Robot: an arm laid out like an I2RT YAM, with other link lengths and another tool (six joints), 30 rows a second.
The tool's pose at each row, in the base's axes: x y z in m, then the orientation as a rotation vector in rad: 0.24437 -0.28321 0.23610 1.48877 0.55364 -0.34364; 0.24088 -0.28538 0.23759 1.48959 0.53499 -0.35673; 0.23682 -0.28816 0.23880 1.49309 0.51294 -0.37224; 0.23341 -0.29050 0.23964 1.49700 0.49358 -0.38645; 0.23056 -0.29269 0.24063 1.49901 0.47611 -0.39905; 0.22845 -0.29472 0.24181 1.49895 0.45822 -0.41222; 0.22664 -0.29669 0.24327 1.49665 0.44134 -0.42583; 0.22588 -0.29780 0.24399 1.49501 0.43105 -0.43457; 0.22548 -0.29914 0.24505 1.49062 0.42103 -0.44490; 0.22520 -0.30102 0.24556 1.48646 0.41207 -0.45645; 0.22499 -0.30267 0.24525 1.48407 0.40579 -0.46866; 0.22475 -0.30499 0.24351 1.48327 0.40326 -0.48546; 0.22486 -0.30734 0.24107 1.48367 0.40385 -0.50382; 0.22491 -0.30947 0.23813 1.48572 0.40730 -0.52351
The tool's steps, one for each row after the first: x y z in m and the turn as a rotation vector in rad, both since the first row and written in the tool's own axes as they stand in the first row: -0.00397 -0.00078 0.00166 0.00501 -0.01949 0.00344; -0.00832 -0.00215 0.00386 0.01347 -0.04184 0.00783; -0.01189 -0.00345 0.00571 0.02200 -0.06153 0.01139; -0.01505 -0.00431 0.00748 0.02831 -0.07954 0.01451; -0.01769 -0.00459 0.00920 0.03298 -0.09868 0.01720; -0.02022 -0.00448 0.01089 0.03576 -0.11798 0.01864; -0.02137 -0.00436 0.01188 0.03743 -0.13005 0.01919; -0.02244 -0.00378 0.01315 0.03705 -0.14359 0.01816; -0.02317 -0.00363 0.01497 0.03727 -0.15704 0.01570; -0.02337 -0.00412 0.01658 0.03928 -0.16859 0.01142; -0.02290 -0.00587 0.01886 0.04411 -0.17975 0.00210; -0.02175 -0.00801 0.02122 0.05047 -0.18935 -0.00998; -0.02036 -0.01060 0.02336 0.05873 -0.19728 -0.02441
